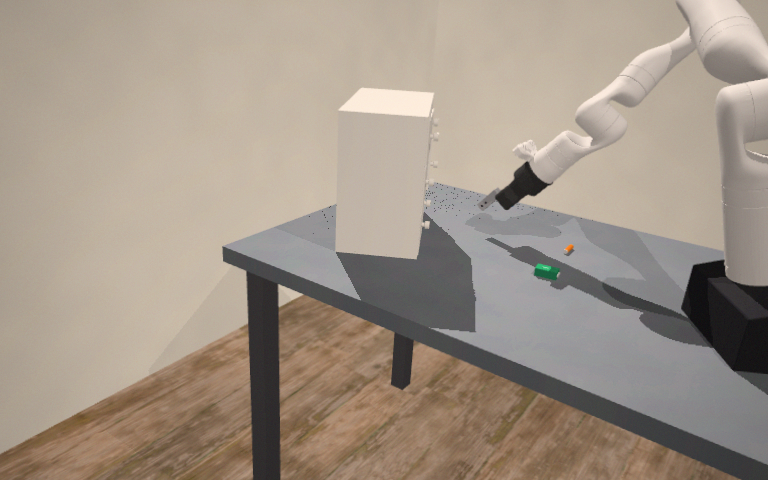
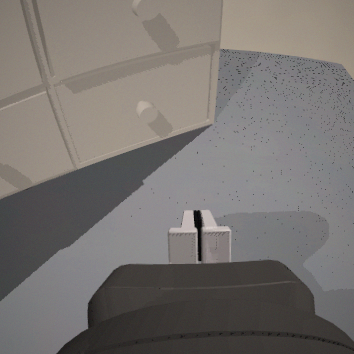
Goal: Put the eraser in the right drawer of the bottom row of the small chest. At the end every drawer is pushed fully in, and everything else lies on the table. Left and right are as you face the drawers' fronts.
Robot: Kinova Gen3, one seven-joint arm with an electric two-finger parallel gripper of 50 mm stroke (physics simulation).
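Places are measured from the arm's base along level axes (x ahead, y left, z up), in centimetres.
Pixels of known places: gripper, fingertip midpoint: (image 1: 480,207) (image 2: 196,227); arm's base, origin of the base link: (image 1: 757,273).
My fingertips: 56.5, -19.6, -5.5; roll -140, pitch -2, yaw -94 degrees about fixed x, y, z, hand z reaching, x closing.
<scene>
For each thing: its top centre in the pictures, then the offset to it from my fingertips, as dx, dy, dz. "*": a spot on its surface instead. Level surfaces: height alone.
- round knob, surface spot: (image 2: 147,111) * +12.3, +3.2, -0.4
- green block, middle of its top: (image 1: 548,268) -21.7, +17.0, -4.3
- small orange cylinder, middle of its top: (image 1: 568,247) -22.5, +0.6, -5.0
- table, its level: dz -6.0
The small white chest (image 1: 378,181) (image 2: 100,40) stands upright on the table. Its bottom right drawer (image 2: 105,117), with a round knob (image 2: 147,111), looks pushed in. A shadow band lies along its top; I cannot tell whether the drawer above (image 2: 110,35) is fully flush. A green block (image 1: 546,271) with a whitish end, which looks like the eraser, lies on the table between the chest and the robot's base. My gripper (image 1: 482,206) (image 2: 196,227) is shut and empty, above the table in front of the chest and apart from the knobs. Drawer insides are hidden.
A small orange cylinder (image 1: 569,248) lies on the table (image 1: 509,333) beyond the green block. The robot's black base (image 1: 730,316) stands at the table's right. Several knobs stick out from the chest's front. The wall rises behind the table.
</scene>
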